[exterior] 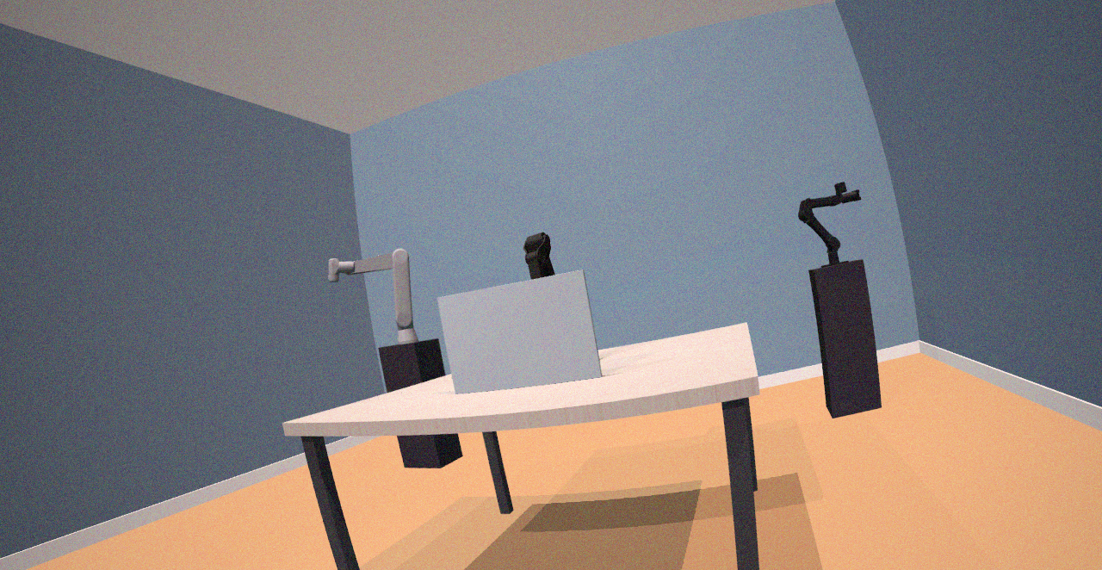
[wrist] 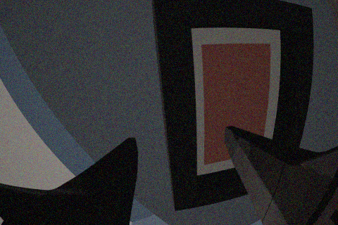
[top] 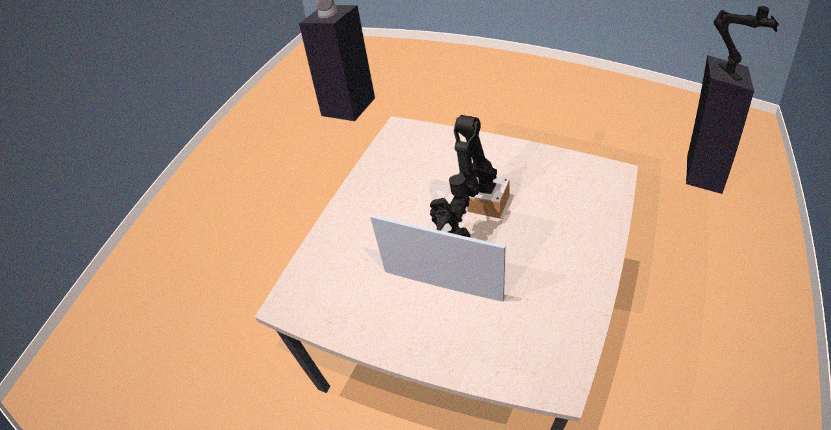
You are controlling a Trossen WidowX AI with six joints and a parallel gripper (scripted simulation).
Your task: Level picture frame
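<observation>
Now: gripper tip 50 mm above the picture frame, 30 mm to the right of it and 30 mm short of it. From my gripper tip the other things lie so: grey wall panel (60 mm below, 50 mm ahead, 10 mm to the left).
</observation>
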